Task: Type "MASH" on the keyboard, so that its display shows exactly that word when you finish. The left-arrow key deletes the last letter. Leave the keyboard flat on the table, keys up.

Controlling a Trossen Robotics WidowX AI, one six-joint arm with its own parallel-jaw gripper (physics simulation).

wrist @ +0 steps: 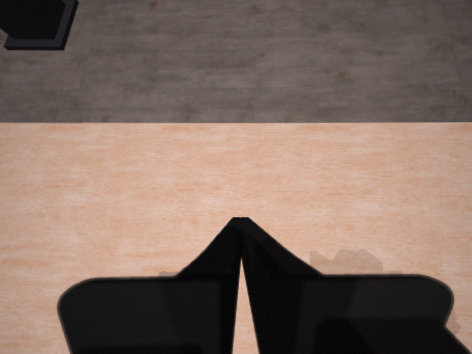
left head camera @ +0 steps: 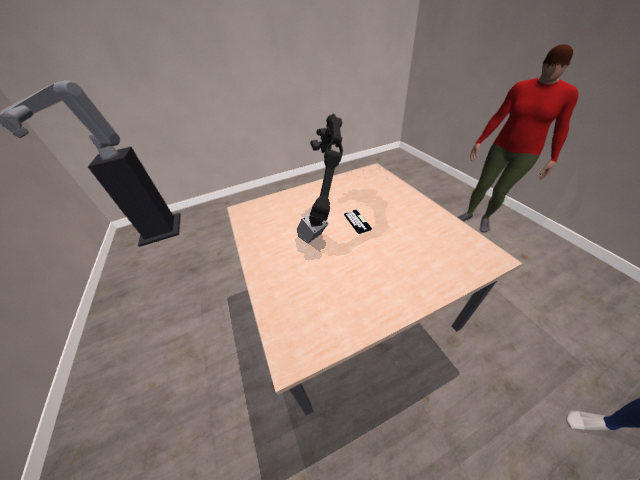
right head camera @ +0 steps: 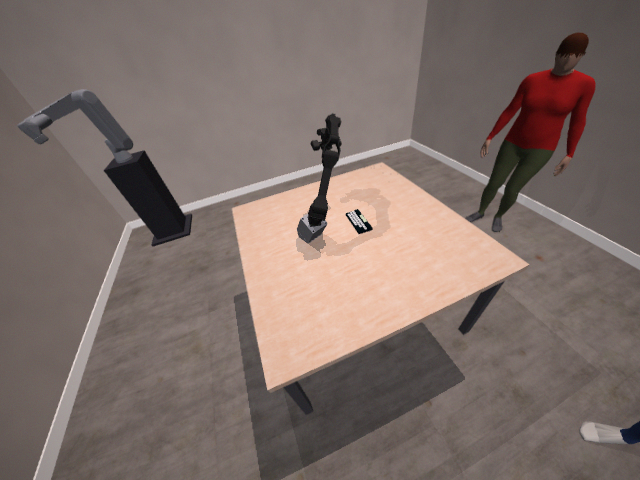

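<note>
The small black keyboard (left head camera: 357, 221) (right head camera: 358, 221) with white keys lies flat on the table, keys up, to the right of the arm's base in both head views. Its pale green display (left head camera: 361, 218) (right head camera: 362, 218) shows, but any letters on it are too small to read. The keyboard does not show in the wrist view. My gripper (wrist: 240, 224) is shut with its fingertips together and nothing between them. In the head views the arm stands raised, with the gripper end high above the table, apart from the keyboard; its fingertips are hard to make out there.
The arm's grey base (left head camera: 311, 228) (right head camera: 311, 228) stands on the wooden table (left head camera: 361, 289) (right head camera: 361, 289) (wrist: 150, 175). A grey arm on a black pedestal (left head camera: 134, 196) (right head camera: 147, 196) (wrist: 32, 20) stands beyond the table. A person in red (left head camera: 537, 113) (right head camera: 550, 108) stands at the right.
</note>
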